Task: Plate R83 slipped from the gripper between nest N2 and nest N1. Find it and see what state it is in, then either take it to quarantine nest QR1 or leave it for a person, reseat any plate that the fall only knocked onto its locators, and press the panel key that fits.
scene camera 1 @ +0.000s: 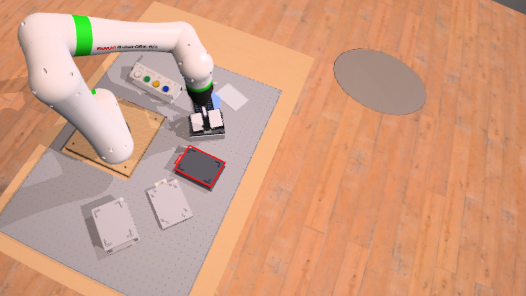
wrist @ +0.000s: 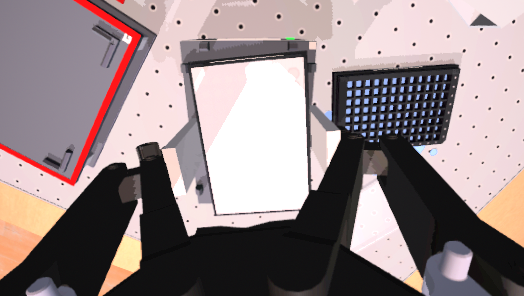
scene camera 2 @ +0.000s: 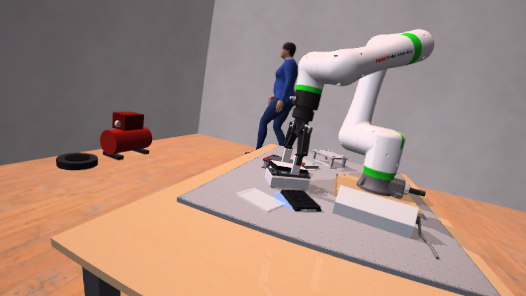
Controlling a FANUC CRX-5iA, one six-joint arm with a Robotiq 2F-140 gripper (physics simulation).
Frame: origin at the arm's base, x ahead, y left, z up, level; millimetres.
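Seen in the pictures: gripper, fingertip midpoint: (wrist: 255, 129) (scene camera 2: 289, 170); arm's base, origin of the base link: (scene camera 2: 374, 188).
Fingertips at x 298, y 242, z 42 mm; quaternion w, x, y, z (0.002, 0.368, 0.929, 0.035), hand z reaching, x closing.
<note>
Offsets run from my fingertips to a thing's middle. "*": to the spot under its first point.
My gripper (scene camera 1: 206, 121) (scene camera 2: 291, 161) (wrist: 255, 129) is shut on a white-lidded plate @[dx +4, dy +3, dz +13 mm] (scene camera 1: 215, 120) (wrist: 260, 100), at a grey nest (scene camera 1: 208, 136) (scene camera 2: 288, 181) (wrist: 250, 47). The plate looks slightly turned against the nest; its locator contact is hidden. A black, lidless well plate @[dx -94, dy +108, dz -49 mm] (scene camera 2: 301, 200) (wrist: 397, 105) lies on the mat beside that nest. Blue liquid @[dx -76, dy +138, dz -55 mm] (scene camera 1: 216, 101) (scene camera 2: 284, 200) (wrist: 433, 152) shows around it. A clear lid @[dx -1, dy +201, dz -52 mm] (scene camera 1: 232, 97) (scene camera 2: 259, 199) lies apart. The red-framed nest @[dx +89, dy -165, dz -33 mm] (scene camera 1: 201, 166) (wrist: 45, 75) holds no plate. No plate label is readable.
A button panel @[dx -308, dy +57, dz -14 mm] (scene camera 1: 156, 81) (scene camera 2: 375, 210) stands near the robot base. Two pale nests @[* dx +80, dy -351, dz -40 mm] (scene camera 1: 169, 204) @[* dx -17, dy -529, dz +1 mm] (scene camera 1: 115, 225) stand beyond the red-framed one. A person (scene camera 2: 286, 90) stands behind the table. A red compressor (scene camera 2: 126, 137) and a black ring (scene camera 2: 90, 162) are on the floor.
</note>
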